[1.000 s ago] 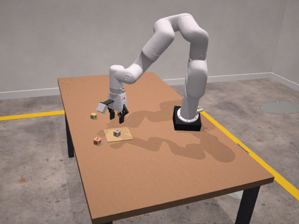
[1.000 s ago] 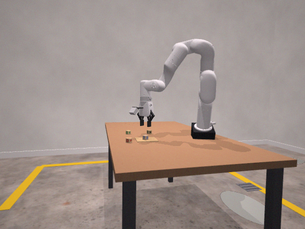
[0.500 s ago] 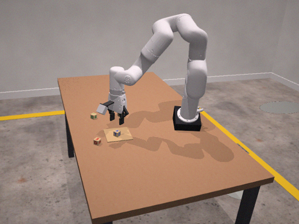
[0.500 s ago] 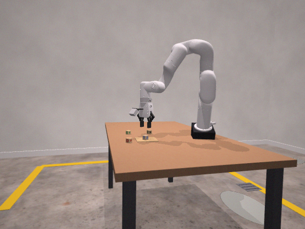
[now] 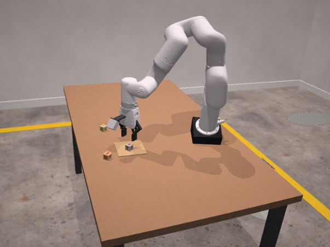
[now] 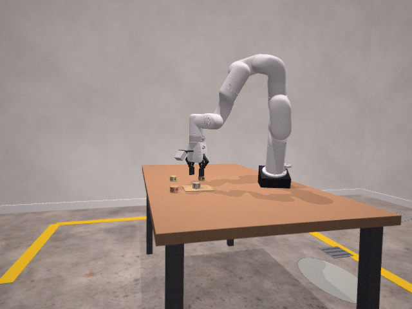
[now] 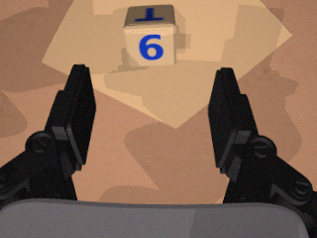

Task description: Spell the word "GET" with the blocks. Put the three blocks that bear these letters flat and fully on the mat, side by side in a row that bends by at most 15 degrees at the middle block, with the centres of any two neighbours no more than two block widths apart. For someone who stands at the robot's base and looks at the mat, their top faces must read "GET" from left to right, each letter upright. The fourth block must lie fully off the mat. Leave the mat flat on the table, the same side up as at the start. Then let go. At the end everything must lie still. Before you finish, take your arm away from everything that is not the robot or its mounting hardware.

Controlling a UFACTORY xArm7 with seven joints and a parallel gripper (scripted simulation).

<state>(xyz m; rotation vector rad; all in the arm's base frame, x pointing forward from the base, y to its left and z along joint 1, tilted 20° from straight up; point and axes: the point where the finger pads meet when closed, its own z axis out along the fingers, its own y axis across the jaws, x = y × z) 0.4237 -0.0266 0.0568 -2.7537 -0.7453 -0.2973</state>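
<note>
Now: hand 8 cm above the tan mat, 1 cm to the left of it and 1 cm past it. Also, from my hand: green-lettered block 25 cm to the right, 8 cm ahead, 7 cm below; then black-lettered block 23 cm to the right, 9 cm behind, 7 cm below; then red-lettered block 12 cm ahead, 7 cm below, 5 cm to the left.
</note>
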